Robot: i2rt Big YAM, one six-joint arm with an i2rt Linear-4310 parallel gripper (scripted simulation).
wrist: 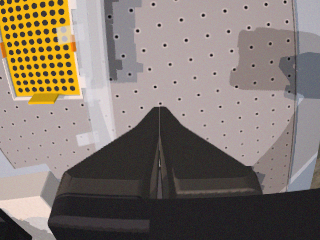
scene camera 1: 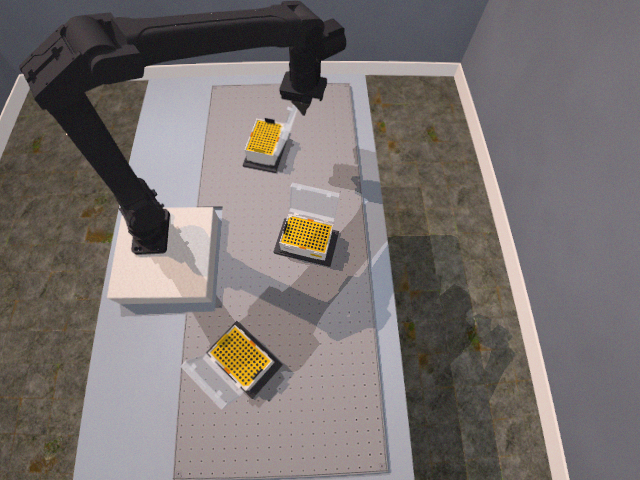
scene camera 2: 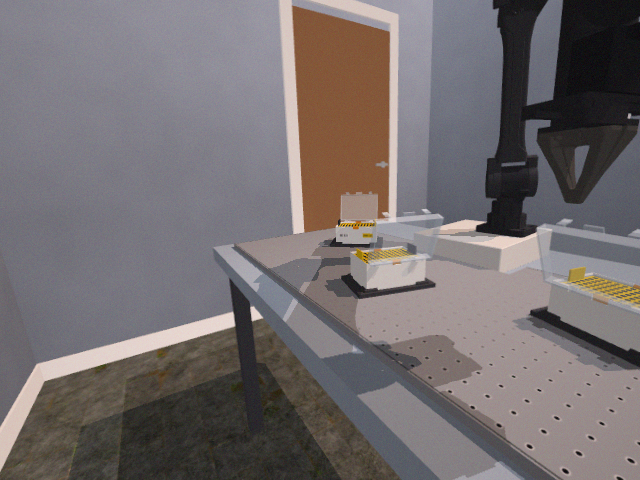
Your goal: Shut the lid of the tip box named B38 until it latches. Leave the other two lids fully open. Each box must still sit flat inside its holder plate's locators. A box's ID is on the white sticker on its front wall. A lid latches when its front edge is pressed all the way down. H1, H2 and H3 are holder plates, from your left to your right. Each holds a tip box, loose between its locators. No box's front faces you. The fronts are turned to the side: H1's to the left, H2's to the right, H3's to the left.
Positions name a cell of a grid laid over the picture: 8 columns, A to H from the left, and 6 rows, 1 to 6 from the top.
My gripper shows in the wrist view (D3), in scene camera 1 (D2) and in scene camera 2 (H3).
